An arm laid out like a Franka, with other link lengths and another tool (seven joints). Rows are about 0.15 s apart.
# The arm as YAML. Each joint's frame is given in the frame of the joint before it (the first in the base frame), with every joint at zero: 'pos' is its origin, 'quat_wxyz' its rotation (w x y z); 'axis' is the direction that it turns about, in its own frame. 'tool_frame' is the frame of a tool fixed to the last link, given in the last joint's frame.
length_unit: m
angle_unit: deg
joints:
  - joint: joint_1
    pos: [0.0, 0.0, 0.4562]
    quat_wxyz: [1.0, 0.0, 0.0, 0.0]
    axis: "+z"
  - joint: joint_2
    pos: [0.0, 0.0, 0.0]
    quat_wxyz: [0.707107, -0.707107, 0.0, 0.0]
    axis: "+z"
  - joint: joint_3
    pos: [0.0, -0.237, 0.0]
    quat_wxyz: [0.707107, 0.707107, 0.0, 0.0]
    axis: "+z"
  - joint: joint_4
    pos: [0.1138, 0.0, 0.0]
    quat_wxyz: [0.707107, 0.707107, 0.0, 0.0]
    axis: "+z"
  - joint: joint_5
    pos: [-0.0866, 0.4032, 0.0]
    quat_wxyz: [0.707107, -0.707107, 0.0, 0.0]
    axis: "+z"
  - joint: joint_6
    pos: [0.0, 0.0, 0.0]
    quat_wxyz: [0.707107, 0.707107, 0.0, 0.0]
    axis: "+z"
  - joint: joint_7
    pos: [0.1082, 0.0, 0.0]
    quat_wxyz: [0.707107, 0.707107, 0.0, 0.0]
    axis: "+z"
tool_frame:
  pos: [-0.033, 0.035, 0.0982]
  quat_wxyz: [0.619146, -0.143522, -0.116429, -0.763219]
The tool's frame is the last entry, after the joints.
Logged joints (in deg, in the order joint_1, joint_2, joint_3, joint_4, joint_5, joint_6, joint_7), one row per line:
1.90 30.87 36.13 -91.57 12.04 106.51 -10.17
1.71 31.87 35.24 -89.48 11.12 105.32 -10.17
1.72 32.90 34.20 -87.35 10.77 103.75 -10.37
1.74 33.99 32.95 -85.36 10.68 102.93 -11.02
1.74 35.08 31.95 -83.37 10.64 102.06 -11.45
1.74 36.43 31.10 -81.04 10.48 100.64 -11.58
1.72 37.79 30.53 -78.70 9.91 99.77 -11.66
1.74 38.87 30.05 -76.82 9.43 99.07 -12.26
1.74 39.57 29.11 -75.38 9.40 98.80 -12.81
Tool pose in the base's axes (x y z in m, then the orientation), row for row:
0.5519 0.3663 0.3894 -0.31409 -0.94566 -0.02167 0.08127
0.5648 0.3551 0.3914 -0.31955 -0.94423 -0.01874 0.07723
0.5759 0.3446 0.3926 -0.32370 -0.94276 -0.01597 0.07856
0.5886 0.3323 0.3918 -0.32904 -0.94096 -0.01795 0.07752
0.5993 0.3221 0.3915 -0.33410 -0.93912 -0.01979 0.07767
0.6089 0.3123 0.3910 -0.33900 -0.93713 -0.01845 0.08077
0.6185 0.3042 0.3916 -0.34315 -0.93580 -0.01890 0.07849
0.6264 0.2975 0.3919 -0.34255 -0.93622 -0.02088 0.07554
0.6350 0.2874 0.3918 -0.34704 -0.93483 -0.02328 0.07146
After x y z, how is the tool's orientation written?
As a quaternion, x y z w.
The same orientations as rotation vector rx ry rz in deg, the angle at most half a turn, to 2 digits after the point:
-53.79 -161.94 -3.71
-54.85 -162.08 -3.22
-55.52 -161.70 -2.74
-56.47 -161.49 -3.08
-57.33 -161.16 -3.40
-58.07 -160.52 -3.16
-58.86 -160.51 -3.24
-58.86 -160.87 -3.59
-59.78 -161.02 -4.01

